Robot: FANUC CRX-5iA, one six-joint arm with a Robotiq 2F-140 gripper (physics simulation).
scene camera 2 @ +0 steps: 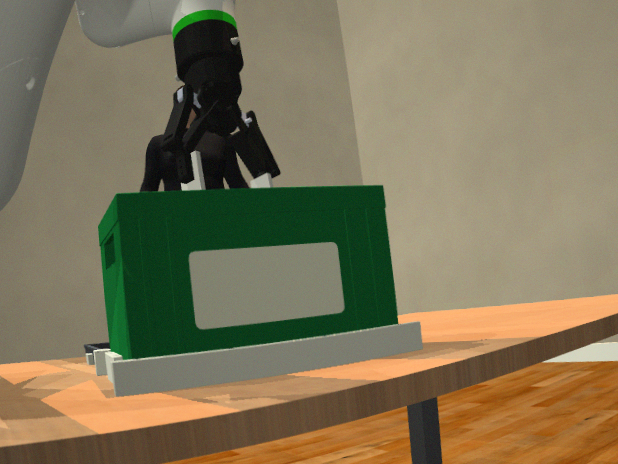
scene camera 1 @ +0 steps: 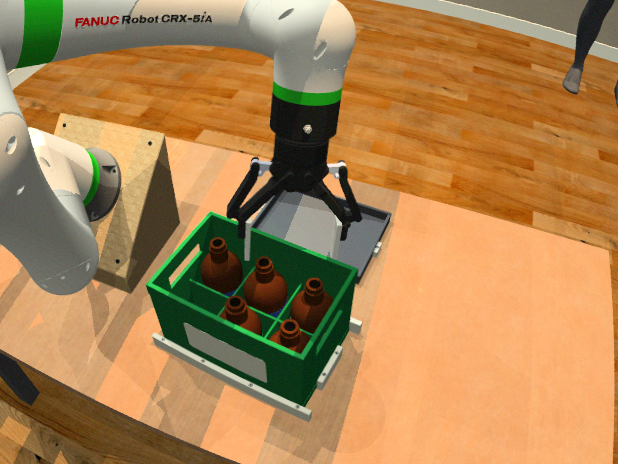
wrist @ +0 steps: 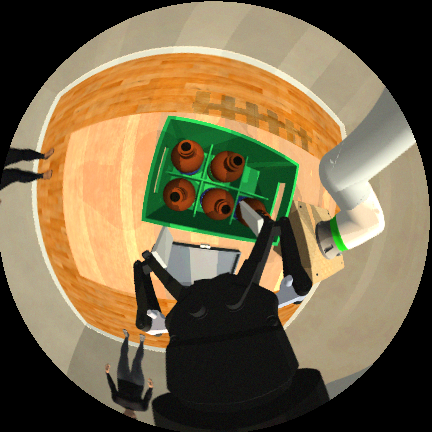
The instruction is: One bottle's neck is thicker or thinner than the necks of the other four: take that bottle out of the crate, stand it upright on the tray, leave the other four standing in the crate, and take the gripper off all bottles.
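Frame: origin at the arm's base, x ahead, y left, z up, level; metres.
Where they show: gripper, fingertip midpoint: (scene camera 1: 290,255) (wrist: 204,220); arm's base at its link origin: (scene camera 1: 91,184) (wrist: 325,240).
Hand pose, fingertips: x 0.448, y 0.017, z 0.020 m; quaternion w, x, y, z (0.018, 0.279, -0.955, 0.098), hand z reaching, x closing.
Observation:
Each offset is from my fingertips to the top centre of the thing. Level surfaces: height alone.
A green crate @[dy -0.072, dx -0.029, dz +0.005 m] (scene camera 1: 225,345) (scene camera 2: 265,220) (wrist: 160,175) holds several brown bottles standing upright. The back row has a left bottle @[dy -0.028, dx -0.121, dz -0.007 m] (scene camera 1: 221,272) (wrist: 258,206), a middle bottle @[dy -0.027, dx -0.032, dz -0.007 m] (scene camera 1: 265,292) (wrist: 212,200) and a right bottle @[dy -0.027, dx +0.058, dz -0.007 m] (scene camera 1: 311,306) (wrist: 177,201). The front row has a middle bottle @[dy -0.116, dx -0.030, dz -0.007 m] (scene camera 1: 245,322) (wrist: 223,171) and a right bottle @[dy -0.114, dx +0.062, dz -0.007 m] (scene camera 1: 290,341) (wrist: 186,161); its left compartment is empty. I cannot tell which neck differs. My gripper (scene camera 1: 292,245) (scene camera 2: 230,180) (wrist: 204,220) is open and empty, near the crate's back wall; the crate hides its fingertips in scene camera 2. The dark grey tray (scene camera 1: 367,250) (wrist: 230,255) lies behind the crate.
Pale rails @[dy -0.171, dx -0.027, dz -0.140 m] (scene camera 1: 230,375) (scene camera 2: 265,357) border the crate on the wooden table @[dz -0.170 m] (scene camera 1: 475,325) (scene camera 2: 525,312). A wooden wedge block (scene camera 1: 145,215) (wrist: 320,250) carries the arm's base at the left of scene camera 1. People stand beyond the table.

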